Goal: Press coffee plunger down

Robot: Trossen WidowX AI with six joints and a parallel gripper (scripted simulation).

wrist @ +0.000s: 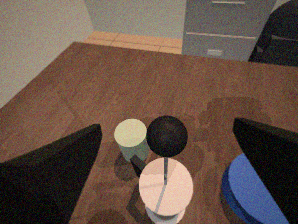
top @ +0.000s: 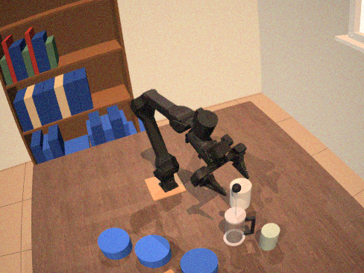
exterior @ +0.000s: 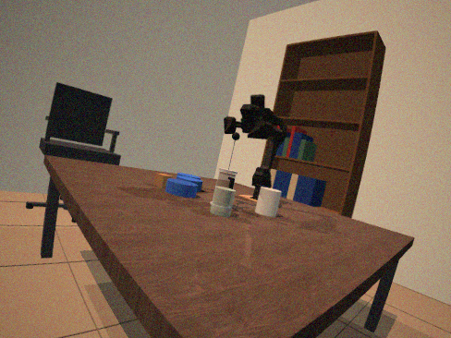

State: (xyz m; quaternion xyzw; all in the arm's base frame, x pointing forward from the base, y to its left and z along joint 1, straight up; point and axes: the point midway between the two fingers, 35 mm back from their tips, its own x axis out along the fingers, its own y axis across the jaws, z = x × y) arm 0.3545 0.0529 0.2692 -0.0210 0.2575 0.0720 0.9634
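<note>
The glass coffee press is 1 cm ahead of my gripper tip, 1 cm to the left of it and 14 cm below it.
</note>
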